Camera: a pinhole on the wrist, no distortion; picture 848 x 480 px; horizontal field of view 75.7 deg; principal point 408.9 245.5 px. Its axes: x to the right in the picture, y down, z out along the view. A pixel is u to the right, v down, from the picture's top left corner.
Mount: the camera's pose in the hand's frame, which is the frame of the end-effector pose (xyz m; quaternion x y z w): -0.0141 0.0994 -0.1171 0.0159 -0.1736 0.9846 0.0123
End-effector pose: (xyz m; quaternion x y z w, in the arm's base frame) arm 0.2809 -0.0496 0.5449 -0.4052 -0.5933 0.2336 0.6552
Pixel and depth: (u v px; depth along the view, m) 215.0 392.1 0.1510
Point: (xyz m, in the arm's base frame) 0.2817 -0.0091 0.5626
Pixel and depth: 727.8 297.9 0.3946
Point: -0.0152 -0.2090 0.4527
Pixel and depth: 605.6 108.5 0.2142
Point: 0.1772 -0.0450 0.4291
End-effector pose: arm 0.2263 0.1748 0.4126 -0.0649 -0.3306 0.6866 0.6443
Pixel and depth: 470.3 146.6 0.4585
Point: 0.0393 0.0014 0.6496
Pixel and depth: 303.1 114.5 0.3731
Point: 0.0344 0.1465 0.6092
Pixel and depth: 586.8 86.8 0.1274
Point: 0.1490 0.1257 0.3592
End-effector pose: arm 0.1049 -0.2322 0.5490 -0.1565 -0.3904 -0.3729 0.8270
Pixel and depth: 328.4 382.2 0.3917
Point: -0.0821 -0.2253 0.7231
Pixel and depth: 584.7 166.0 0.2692
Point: 0.0197 -0.0720 0.5784
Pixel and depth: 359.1 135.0 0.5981
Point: -0.1206 0.0093 0.9079
